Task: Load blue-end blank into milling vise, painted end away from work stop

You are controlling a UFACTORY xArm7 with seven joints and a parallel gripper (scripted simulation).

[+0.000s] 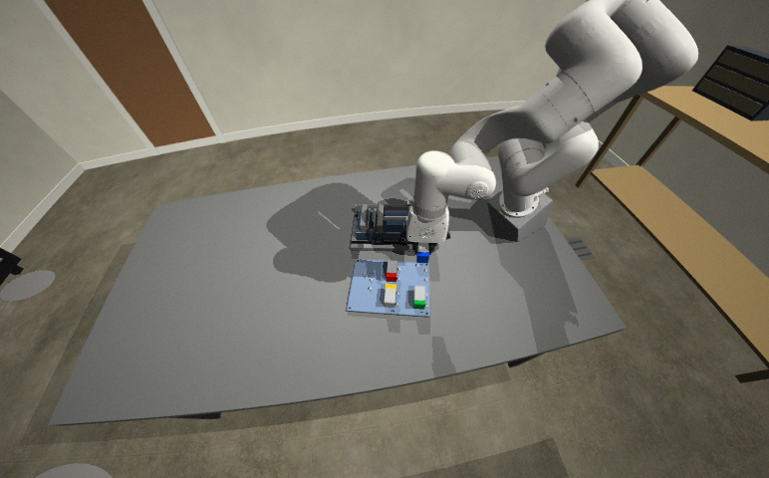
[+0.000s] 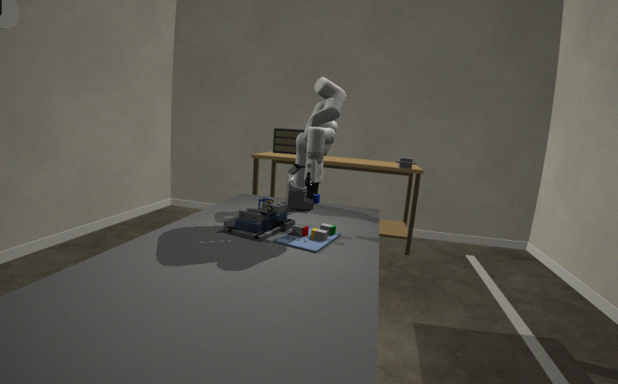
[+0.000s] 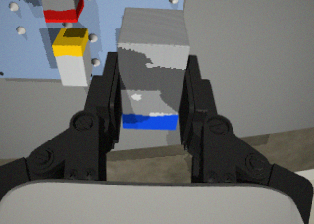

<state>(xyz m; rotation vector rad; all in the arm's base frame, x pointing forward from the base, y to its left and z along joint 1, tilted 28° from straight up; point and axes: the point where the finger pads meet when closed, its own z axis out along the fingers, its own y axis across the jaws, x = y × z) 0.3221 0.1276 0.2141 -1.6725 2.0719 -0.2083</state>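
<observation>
Now: hand 2 cm above the blue-ended blank. The rest, counted from my hand: yellow-ended blank 10 cm ahead, 7 cm to the left, 15 cm below; then red-ended blank 9 cm ahead, 2 cm to the right, 15 cm below; then green-ended blank 1 cm ahead, 9 cm to the left, 15 cm below.
</observation>
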